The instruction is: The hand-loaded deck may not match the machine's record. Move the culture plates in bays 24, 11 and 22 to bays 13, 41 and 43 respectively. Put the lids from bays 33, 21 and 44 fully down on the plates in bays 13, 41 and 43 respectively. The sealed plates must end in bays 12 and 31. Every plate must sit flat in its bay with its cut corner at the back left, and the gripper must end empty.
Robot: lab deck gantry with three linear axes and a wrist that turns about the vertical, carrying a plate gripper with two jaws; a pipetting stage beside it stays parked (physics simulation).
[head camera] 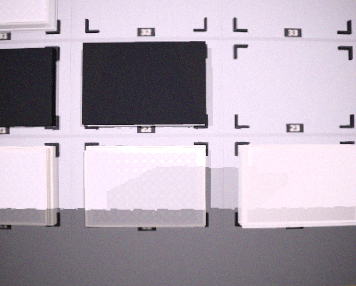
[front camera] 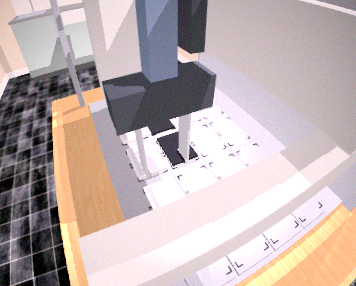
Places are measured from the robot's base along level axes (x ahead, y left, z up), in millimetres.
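Pixels of known places: gripper, between the fingertips: (front camera: 164, 164).
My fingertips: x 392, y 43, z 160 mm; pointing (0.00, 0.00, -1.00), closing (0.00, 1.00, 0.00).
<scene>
Ahead of a thing's pixels: the offset from my fingertips to its middle. "*": to the spot under its first point.
My gripper (front camera: 166, 167) is open, its two jaws hanging apart with no plate or lid seen between them; the head view does not show the jaws. A pale, smooth-topped plate @(147 mm down, 0 mm ahead, 0 mm left) (head camera: 300, 185) (front camera: 162, 194) is in bay 13, its top seeming a lid; whether that is fully down is unclear. A pale plate @(152 mm down, 164 mm back, 0 mm left) (head camera: 145, 185) (front camera: 155, 164) with faint round wells is in bay 12. Another pale plate @(* 145 mm down, 289 mm back, 7 mm left) (head camera: 25, 180) is partly shown in bay 11. Dark-topped pieces are in bay 22 @(* 143 mm down, 162 mm back, 107 mm left) (head camera: 145, 82) (front camera: 175, 149) and bay 21 @(* 152 mm down, 294 mm back, 106 mm left) (head camera: 25, 87) (front camera: 162, 125). Cut corners are hard to make out.
Part of a pale plate @(* 145 mm down, 291 mm back, 185 mm left) (head camera: 25, 12) shows in bay 31. Bays 32 and 23 show corner brackets. The dark pipetting stage (front camera: 192, 27) stands behind the gripper column. A broad pale beam (front camera: 200, 220) crosses the front and hides part of the deck.
</scene>
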